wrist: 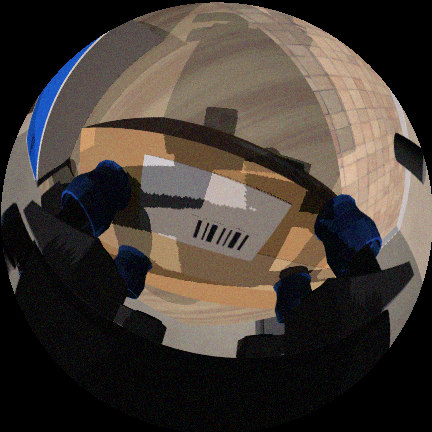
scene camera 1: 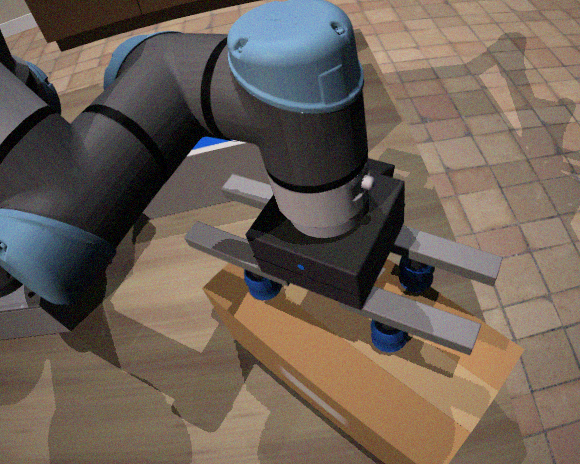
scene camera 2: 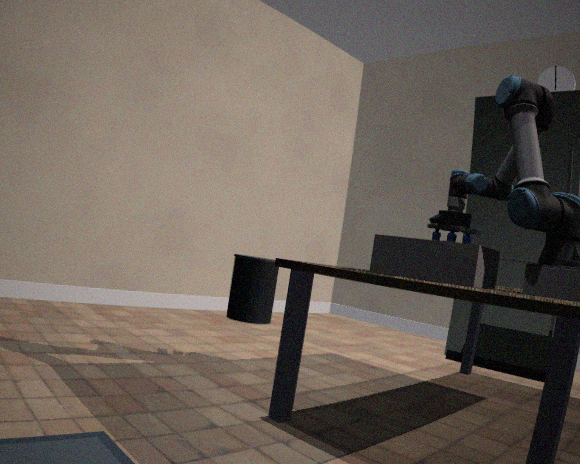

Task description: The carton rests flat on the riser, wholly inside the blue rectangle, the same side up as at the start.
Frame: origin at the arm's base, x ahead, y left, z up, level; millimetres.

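Seen in the pictures: hand, tool point: [wrist: 217, 248]; arm's base, link origin: [scene camera 2: 560, 268].
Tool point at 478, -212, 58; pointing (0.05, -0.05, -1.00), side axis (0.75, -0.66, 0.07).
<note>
Offsets run from my tool point to a thing's top centre, as dx, dy, dz. Level surfaces: height alone.
The brown carton @[+5, -46, -3] [scene camera 1: 353, 377] [wrist: 120, 149] lies flat on the wooden table @[dz -151] [scene camera 1: 164, 295], with its white barcode label @[+6, +5, -3] [wrist: 225, 225] facing up. My suction gripper [scene camera 1: 334, 295] [scene camera 2: 451, 236] [wrist: 217, 245] sits right on the carton's top, and its blue cups press on the cardboard around the label. The grey riser @[-99, +376, -31] [scene camera 1: 210, 175] [wrist: 92, 80] stands behind the carton to the left.
My arm's big elbow and wrist [scene camera 1: 297, 92] hang over the riser and hide most of it. The table edge [scene camera 2: 380, 278] runs on dark legs above a tiled floor. A dark cylinder bin [scene camera 2: 251, 287] stands on the floor by the table's end.
</note>
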